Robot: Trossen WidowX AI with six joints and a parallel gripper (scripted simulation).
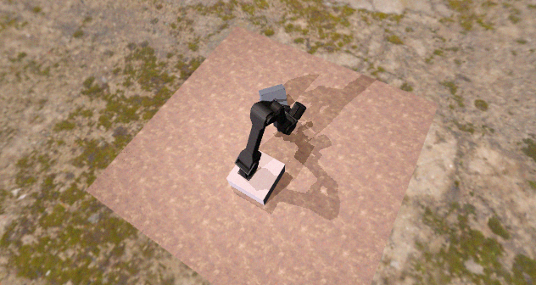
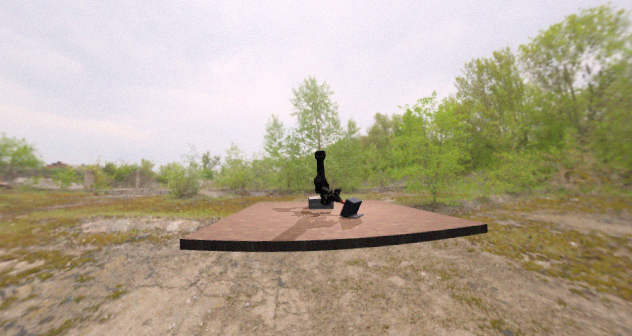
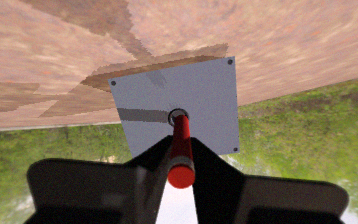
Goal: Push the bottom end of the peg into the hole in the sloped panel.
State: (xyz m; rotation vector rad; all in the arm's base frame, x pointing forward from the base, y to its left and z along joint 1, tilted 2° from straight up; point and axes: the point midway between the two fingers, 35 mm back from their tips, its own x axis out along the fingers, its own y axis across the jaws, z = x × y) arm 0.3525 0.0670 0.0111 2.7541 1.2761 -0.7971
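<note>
Now: the red round peg 1 cm to the right of my gripper tip, 1 cm behind it and 1 cm above it. From my gripper tip the other things lie so: grey sloped panel (5 cm to the left, 4 cm ahead, 3 cm below).
</note>
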